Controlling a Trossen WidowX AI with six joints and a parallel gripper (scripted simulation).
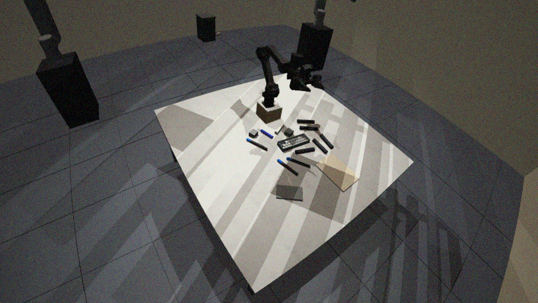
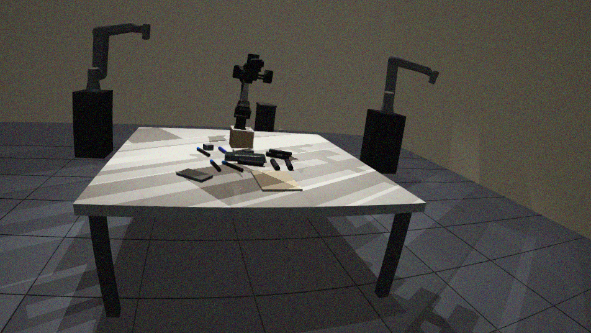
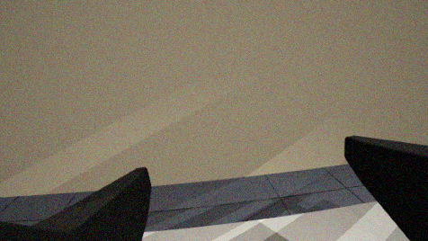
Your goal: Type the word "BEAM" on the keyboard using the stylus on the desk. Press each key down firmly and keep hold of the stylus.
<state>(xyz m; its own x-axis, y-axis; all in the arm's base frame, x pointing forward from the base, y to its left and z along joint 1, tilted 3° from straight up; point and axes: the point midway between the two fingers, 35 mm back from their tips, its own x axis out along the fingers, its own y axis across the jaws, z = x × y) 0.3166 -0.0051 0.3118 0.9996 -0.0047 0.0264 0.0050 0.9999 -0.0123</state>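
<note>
My gripper tip is now 40 cm above the stylus, 23 cm past it and 12 cm to the left of it. The rest, counted from my gripper tip: stylus tip: 40 cm below, 26 cm behind, 13 cm to the right; then tan pad: 41 cm below, 24 cm ahead, 9 cm to the left; then grey cube: 40 cm below, 23 cm behind, 19 cm to the right.
</note>
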